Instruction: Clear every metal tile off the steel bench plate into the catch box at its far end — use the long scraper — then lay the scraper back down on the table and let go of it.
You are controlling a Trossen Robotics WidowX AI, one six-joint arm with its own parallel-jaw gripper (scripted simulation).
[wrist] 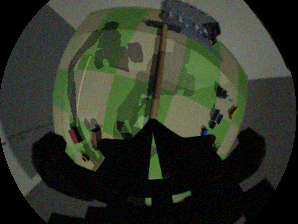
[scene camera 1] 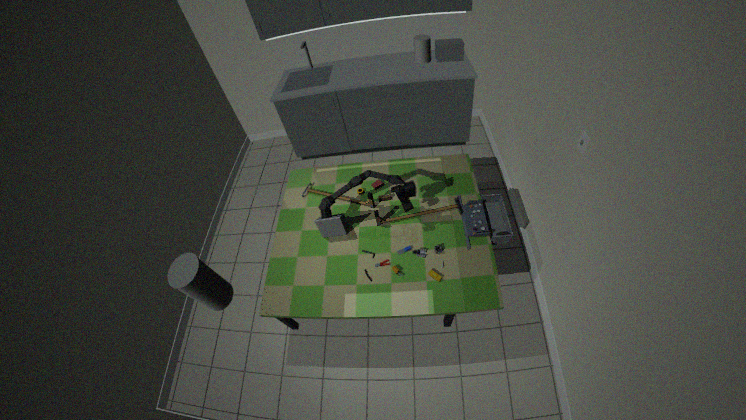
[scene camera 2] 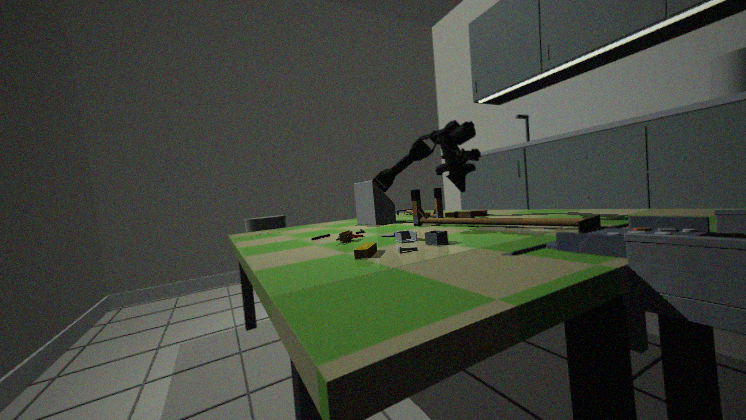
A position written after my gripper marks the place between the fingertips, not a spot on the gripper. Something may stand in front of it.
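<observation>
In scene camera 2 I see my gripper point(scene camera 2: 463, 191), which is shut with nothing in its grasp, and a long scraper point(scene camera 2: 584, 224). The wrist view shows me the scraper point(wrist: 165, 26) too, along with my gripper point(wrist: 152, 121).
</observation>
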